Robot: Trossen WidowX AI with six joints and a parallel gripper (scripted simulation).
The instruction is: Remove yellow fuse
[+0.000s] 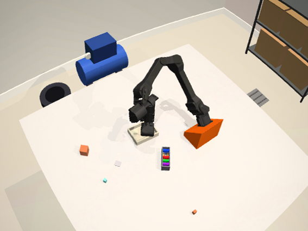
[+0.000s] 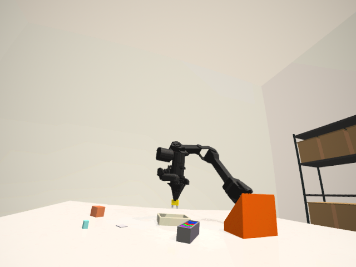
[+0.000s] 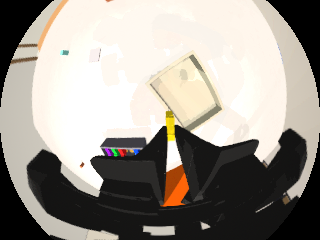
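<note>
My gripper tip is now 90 mm above the tray, 50 mm to the left of it and 10 mm past it. Round my gripper tip: orange cube (310 mm ahead, 110 mm to the right, 80 mm below); cyan block (310 mm ahead, 90 mm to the left, 80 mm below); yellow fuse (10 mm below).
</note>
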